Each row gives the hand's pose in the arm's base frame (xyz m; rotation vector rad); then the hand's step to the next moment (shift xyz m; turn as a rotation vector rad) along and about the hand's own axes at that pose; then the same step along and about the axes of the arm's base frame.
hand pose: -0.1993 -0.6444 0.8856 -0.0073 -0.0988 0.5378
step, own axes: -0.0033 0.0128 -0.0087 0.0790 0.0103 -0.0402
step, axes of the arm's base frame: -0.0085 0.0095 -0.0094 0.0661 0.0500 -0.0331
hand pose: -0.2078 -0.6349 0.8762 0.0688 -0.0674 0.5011
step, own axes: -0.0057 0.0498 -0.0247 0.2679 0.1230 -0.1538
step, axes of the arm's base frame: -0.0278 0.0429 -0.0226 0.1824 0.2482 -0.1252
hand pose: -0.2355 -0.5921 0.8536 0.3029 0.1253 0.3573
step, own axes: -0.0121 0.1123 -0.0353 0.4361 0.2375 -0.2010
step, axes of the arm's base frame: -0.0539 0.1053 0.0025 0.2934 0.4240 -0.1454
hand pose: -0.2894 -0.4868 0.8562 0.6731 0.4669 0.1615
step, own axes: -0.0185 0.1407 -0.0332 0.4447 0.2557 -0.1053
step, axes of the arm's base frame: -0.0312 0.1222 0.0731 0.3457 0.3868 -0.0716
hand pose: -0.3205 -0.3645 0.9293 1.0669 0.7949 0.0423
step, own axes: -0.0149 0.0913 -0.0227 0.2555 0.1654 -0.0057
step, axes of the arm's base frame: 0.0061 0.0579 0.0754 0.2377 0.1897 -0.0134
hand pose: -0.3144 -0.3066 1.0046 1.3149 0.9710 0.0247
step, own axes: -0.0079 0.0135 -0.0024 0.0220 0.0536 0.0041
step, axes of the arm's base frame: 0.0003 0.0020 0.0157 0.0427 0.0250 0.0305
